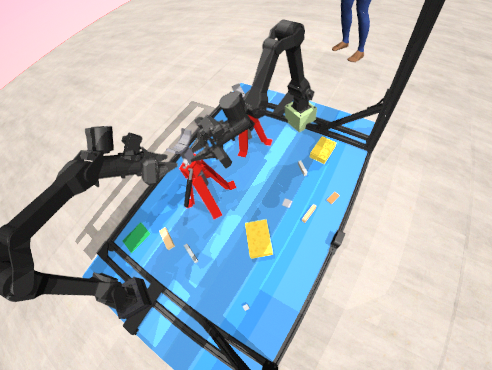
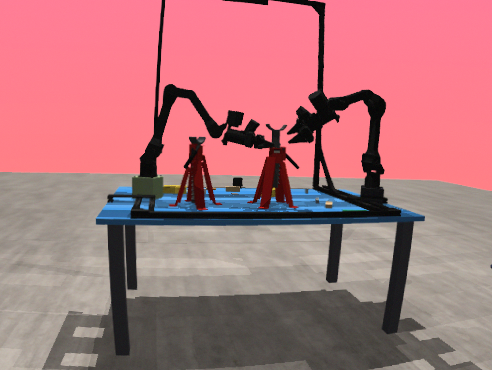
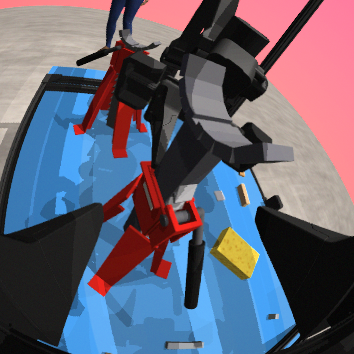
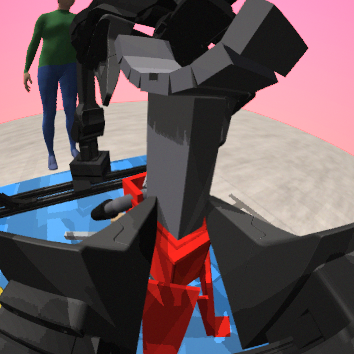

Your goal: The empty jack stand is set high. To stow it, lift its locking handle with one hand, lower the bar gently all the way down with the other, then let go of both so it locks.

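Observation:
The red jack stand [image 1: 206, 195] [image 2: 272, 172] [image 4: 170, 320] stands upright. Its grey bar [image 2: 276, 138] [image 3: 182, 162] [image 4: 170, 150] rises out of the top, with the empty curved saddle [image 1: 182, 141] [image 3: 207, 107] [image 4: 200, 75] on it. The black-gripped locking handle [image 1: 188, 190] [image 2: 292, 161] [image 3: 195, 275] [image 4: 104, 210] hangs slanting down from the housing. My right gripper [image 1: 188, 158] [image 2: 271, 145] [image 4: 180, 203] is shut on the bar just above the housing. My left gripper [image 1: 174, 163] [image 2: 291, 136] [image 3: 181, 213] is wide open and empty, apart from the handle.
A second red jack stand [image 1: 243, 142] [image 2: 197, 180] [image 3: 120, 135] stands close by, its saddle lower. Yellow sponges [image 1: 258, 239] [image 1: 323, 150], a green block [image 1: 136, 237] and several small pieces lie on the blue table. A black frame [image 1: 310, 295] runs around the table's edge.

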